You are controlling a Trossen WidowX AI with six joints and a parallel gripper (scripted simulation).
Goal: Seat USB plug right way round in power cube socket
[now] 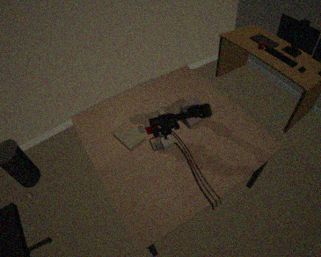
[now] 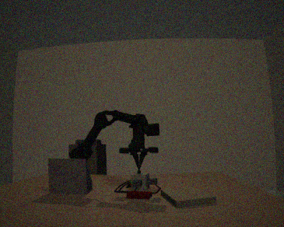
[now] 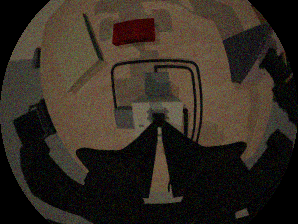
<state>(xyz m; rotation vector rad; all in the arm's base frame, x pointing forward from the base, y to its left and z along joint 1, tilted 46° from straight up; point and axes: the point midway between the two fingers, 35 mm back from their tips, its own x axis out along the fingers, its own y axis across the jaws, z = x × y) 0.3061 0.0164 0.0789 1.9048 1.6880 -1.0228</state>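
The dark USB plug lies 20 mm below my gripper tip. The rest, counted from my gripper tip: red block: 180 mm to the right, 100 mm below; then flat pale slab: 180 mm ahead, 240 mm to the right, 100 mm below.
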